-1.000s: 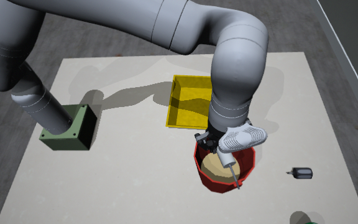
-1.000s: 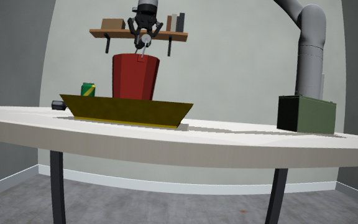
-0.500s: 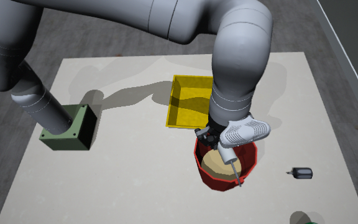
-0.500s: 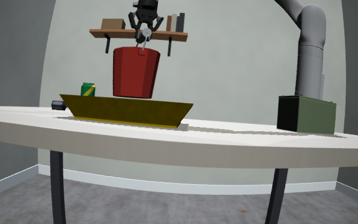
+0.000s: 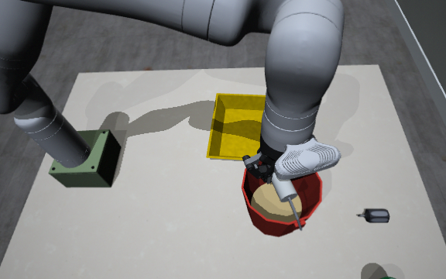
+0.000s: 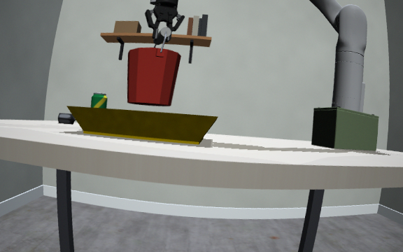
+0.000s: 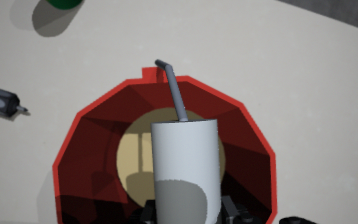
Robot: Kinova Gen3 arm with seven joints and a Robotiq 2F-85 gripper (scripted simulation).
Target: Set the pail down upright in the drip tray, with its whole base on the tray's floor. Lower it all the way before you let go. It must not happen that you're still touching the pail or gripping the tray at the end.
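My hand is 90 mm above the red pail and 10 mm short of it. The rest, counted from my hand: wire bail 30 mm below, 10 mm ahead; then yellow drip tray 290 mm to the left, 290 mm below, 70 mm behind.
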